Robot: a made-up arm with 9 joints.
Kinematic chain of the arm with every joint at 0, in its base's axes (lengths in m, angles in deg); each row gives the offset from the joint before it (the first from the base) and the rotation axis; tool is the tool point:
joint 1: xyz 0 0 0.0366 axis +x
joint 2: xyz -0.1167 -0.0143 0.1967 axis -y
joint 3: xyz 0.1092 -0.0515 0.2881 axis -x
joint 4: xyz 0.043 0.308 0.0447 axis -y
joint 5: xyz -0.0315 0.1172 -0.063 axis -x
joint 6: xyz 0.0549 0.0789 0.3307 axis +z
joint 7: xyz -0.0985 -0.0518 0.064 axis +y
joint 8: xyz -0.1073 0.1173 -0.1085 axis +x
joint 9: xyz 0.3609 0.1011 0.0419 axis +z
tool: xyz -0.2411 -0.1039 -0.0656
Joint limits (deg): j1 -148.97..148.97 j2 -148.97..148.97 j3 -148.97..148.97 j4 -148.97..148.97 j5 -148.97..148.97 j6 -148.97..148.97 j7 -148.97..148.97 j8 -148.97..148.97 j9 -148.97..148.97
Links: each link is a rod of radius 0.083 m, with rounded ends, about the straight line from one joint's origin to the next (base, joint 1, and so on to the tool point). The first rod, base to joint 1, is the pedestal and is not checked.
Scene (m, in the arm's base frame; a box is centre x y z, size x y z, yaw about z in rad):
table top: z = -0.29
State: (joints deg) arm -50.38 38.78 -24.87 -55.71 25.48 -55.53 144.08 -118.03 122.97
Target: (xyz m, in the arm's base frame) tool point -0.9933 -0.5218 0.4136
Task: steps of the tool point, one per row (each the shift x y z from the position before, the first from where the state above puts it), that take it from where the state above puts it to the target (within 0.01 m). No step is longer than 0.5 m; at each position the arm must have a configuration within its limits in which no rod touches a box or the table.
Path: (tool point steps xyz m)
1: -0.2559 -0.1340 0.3461
2: -0.1907 -0.3224 0.2476
3: -0.0780 -0.4245 0.0940
4: 0.0566 -0.4180 -0.0591
5: 0.1795 -0.3183 -0.1608

